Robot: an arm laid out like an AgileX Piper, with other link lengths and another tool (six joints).
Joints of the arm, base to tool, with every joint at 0 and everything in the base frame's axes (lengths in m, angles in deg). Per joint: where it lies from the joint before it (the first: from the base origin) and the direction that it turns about. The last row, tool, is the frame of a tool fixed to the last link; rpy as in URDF.
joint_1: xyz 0 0 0.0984 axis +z
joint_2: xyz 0 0 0 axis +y
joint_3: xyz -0.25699 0 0.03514 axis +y
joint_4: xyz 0.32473 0 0.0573 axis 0.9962 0 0.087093
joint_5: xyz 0 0 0 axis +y
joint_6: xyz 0.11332 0 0.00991 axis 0.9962 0 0.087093
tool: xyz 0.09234 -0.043 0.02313 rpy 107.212 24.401 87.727
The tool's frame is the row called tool.
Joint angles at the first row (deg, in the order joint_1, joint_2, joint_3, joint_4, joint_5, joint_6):
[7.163 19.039 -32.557 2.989 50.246 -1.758]
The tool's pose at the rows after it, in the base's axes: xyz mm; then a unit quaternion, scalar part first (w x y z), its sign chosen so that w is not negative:
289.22, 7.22, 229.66, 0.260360, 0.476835, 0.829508, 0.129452
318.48, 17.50, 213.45, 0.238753, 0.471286, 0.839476, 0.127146
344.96, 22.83, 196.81, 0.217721, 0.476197, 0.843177, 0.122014
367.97, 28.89, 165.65, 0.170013, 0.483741, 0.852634, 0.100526
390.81, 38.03, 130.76, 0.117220, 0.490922, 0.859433, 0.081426
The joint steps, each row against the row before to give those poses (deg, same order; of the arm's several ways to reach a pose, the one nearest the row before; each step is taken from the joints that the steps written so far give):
[-0.001 9.594 -1.643 2.251 -3.466 -2.530]
[0.228 8.793 -1.895 2.587 -4.463 -2.120]
[-0.004 8.345 -2.457 1.517 -3.506 -0.634]
[0.016 9.873 -3.448 1.501 -0.412 -0.169]
[0.269 10.601 -4.357 2.052 -0.001 -0.083]

